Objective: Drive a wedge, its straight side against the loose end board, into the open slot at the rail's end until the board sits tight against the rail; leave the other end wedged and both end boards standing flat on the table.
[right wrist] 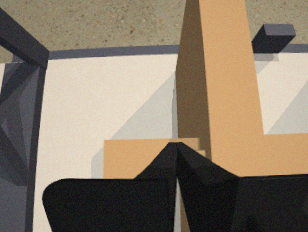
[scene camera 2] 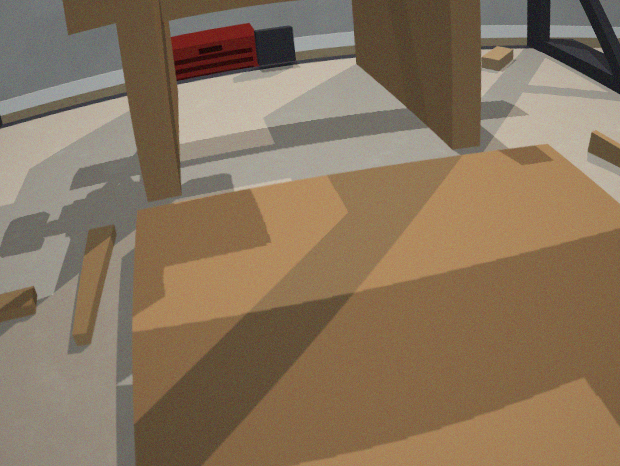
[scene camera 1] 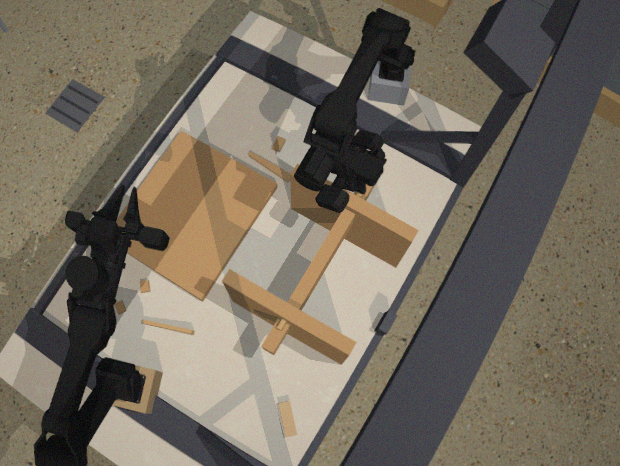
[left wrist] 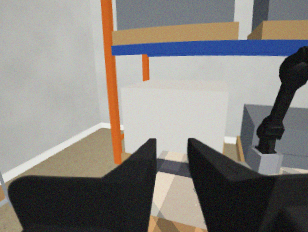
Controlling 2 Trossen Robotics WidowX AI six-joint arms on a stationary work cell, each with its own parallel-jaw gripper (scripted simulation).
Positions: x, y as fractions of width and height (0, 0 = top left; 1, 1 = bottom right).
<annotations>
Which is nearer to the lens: the end board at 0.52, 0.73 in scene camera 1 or the large flat wooden panel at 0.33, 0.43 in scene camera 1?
The end board.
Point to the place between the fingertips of my right gripper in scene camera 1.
At 0.59, 0.41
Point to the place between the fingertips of my left gripper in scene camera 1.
0.21, 0.40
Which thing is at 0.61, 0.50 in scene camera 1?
An end board.
</annotations>
